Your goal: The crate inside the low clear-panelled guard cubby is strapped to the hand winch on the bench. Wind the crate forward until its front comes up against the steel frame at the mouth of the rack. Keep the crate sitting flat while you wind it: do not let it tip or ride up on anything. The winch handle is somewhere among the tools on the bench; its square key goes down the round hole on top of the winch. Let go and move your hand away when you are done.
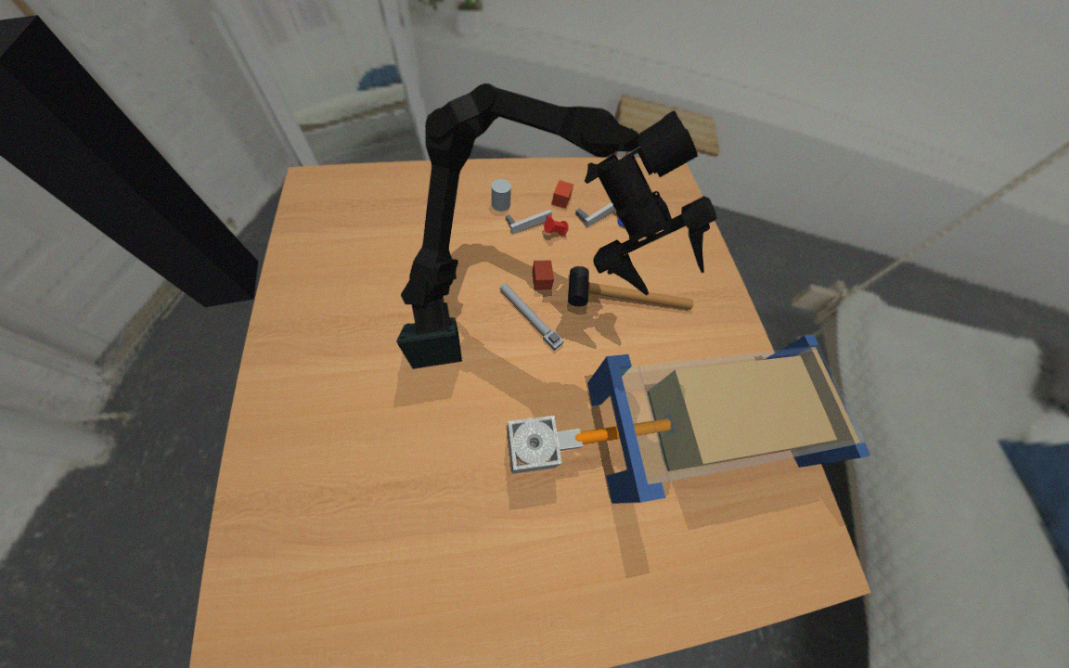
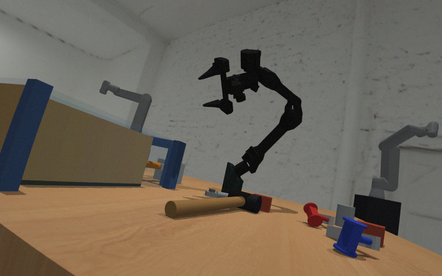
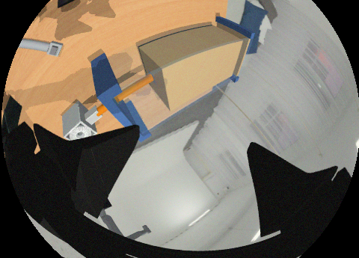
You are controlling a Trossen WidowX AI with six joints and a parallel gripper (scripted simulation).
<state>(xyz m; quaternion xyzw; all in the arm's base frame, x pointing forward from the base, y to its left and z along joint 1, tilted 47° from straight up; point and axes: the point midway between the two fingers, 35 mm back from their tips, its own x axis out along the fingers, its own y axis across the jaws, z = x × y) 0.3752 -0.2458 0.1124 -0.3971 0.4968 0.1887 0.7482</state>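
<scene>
The red-knobbed winch handle lies 9 cm behind my gripper tip, 43 cm to the left of it and 31 cm below it. The rest, counted from my gripper tip: winch: 26 cm behind, 16 cm to the right, 29 cm below; red knob: 4 cm behind, 41 cm to the left, 30 cm below; blue steel frame: 9 cm behind, 17 cm to the right, 22 cm below.
</scene>
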